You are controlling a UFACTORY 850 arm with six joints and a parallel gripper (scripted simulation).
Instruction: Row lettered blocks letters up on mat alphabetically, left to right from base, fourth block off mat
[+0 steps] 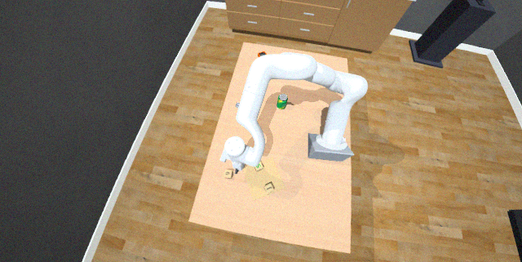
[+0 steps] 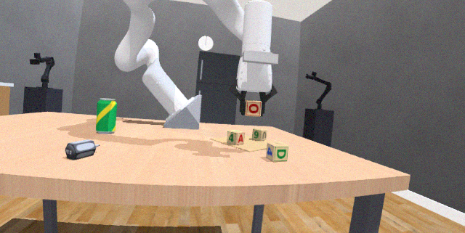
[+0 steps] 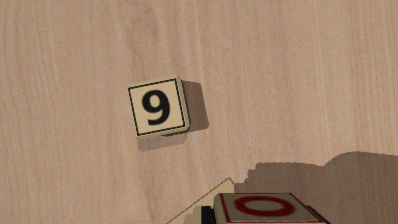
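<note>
The tan mat lies 140 mm behind my hand, 130 mm below it and 30 mm to the left of it. From my hand the other things lie so: grey device: 400 mm to the right, 120 mm ahead, 110 mm below; yellow can: 480 mm to the right, 150 mm behind, 70 mm below.
</note>
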